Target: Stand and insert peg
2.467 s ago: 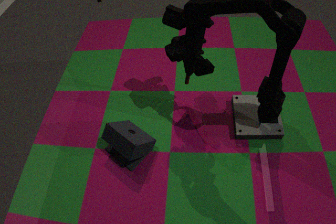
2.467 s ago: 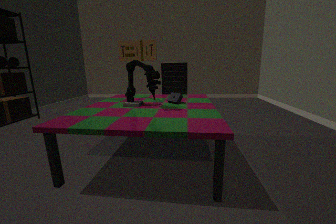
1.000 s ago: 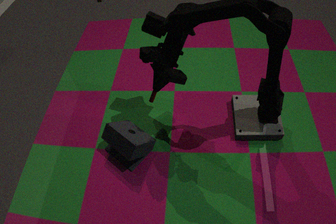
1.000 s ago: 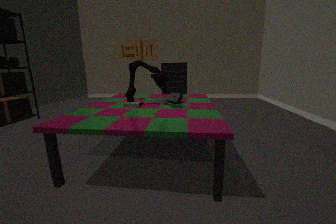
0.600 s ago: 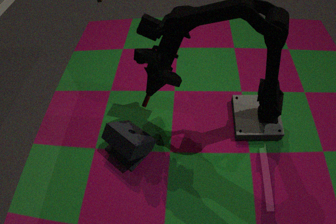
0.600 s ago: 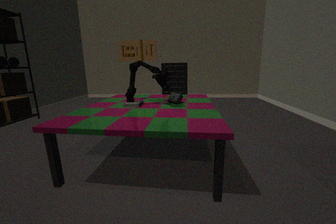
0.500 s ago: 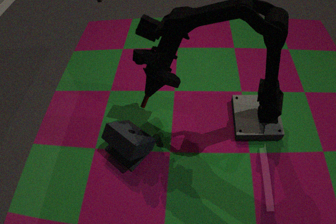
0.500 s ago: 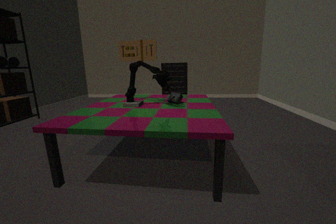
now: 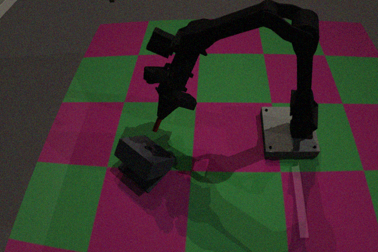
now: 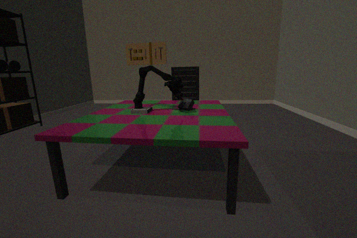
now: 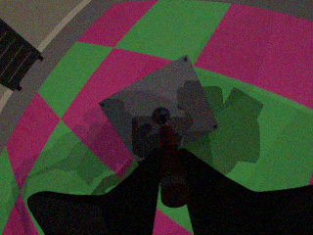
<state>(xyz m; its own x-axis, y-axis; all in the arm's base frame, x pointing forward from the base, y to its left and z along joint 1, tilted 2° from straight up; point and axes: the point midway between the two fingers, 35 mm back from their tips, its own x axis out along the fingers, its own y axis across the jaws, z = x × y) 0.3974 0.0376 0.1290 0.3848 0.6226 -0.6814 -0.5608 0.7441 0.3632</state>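
The sloped panel lies 90 mm below my gripper tip, 80 mm to the left of it and 40 mm ahead of it. Round my gripper tip: red peg (10 mm to the right, 10 mm behind, 10 mm above).
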